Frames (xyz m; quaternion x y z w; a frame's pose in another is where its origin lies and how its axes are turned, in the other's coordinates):
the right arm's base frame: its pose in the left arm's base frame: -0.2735 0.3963 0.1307 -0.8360 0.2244 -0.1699 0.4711
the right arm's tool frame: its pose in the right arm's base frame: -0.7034 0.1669 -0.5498 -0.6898 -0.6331 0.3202 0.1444
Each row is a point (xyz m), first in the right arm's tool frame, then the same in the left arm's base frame.
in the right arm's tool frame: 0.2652 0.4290 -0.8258
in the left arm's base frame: -0.3909 -0.1033 -0.1857
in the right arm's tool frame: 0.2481 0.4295 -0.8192
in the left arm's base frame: -0.3905 -0.0937 -0.1701
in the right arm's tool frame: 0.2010 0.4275 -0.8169
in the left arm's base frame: -0.3771 -0.0632 -0.1366
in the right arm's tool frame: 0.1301 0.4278 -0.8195
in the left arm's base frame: -0.3506 -0.0192 -0.0878
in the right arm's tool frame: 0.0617 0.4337 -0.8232
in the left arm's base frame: -0.3217 0.0191 -0.0384
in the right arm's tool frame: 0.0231 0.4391 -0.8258
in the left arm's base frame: -0.3042 0.0391 -0.0099
